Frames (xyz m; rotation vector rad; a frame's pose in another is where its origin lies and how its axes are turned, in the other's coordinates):
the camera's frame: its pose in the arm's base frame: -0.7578 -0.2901 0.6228 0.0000 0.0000 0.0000
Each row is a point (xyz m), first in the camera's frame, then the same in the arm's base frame.
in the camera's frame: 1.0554 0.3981 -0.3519
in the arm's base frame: 0.2976 0.1080 0.2709
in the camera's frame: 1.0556 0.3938 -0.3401
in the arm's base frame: 0.2978 0.1037 0.2827
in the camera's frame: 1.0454 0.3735 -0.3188
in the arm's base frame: 0.2876 0.0834 0.3040
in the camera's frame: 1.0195 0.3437 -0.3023
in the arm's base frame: 0.2617 0.0536 0.3205
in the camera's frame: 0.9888 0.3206 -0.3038
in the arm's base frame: 0.2310 0.0305 0.3190
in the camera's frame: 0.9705 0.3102 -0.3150
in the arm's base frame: 0.2127 0.0201 0.3078
